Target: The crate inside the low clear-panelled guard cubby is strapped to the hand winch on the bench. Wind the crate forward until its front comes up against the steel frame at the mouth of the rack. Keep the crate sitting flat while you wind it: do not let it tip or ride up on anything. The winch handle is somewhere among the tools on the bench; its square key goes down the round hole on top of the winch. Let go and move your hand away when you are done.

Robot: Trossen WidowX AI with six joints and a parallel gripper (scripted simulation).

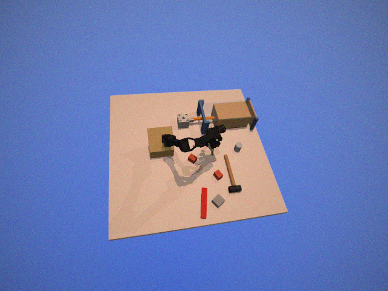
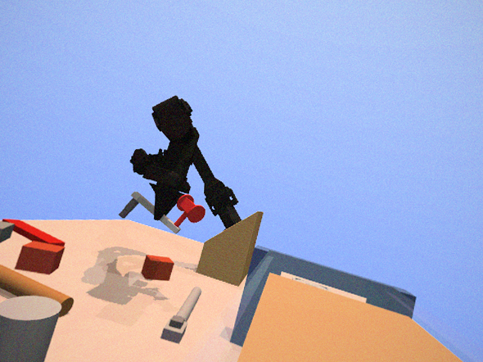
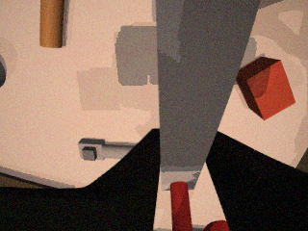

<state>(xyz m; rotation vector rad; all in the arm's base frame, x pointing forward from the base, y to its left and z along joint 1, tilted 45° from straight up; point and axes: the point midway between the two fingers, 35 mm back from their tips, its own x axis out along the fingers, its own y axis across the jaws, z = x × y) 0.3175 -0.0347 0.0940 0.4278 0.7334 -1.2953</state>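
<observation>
Right now the winch handle is 1 cm to the left of my gripper tip and 2 cm above it. Round my gripper tip: grey winch (16 cm behind, 34 cm to the left, 12 cm below); then blue steel frame (1 cm ahead, 35 cm to the left, 4 cm below); then red knob (1 cm behind, 5 cm to the left, 3 cm above).
</observation>
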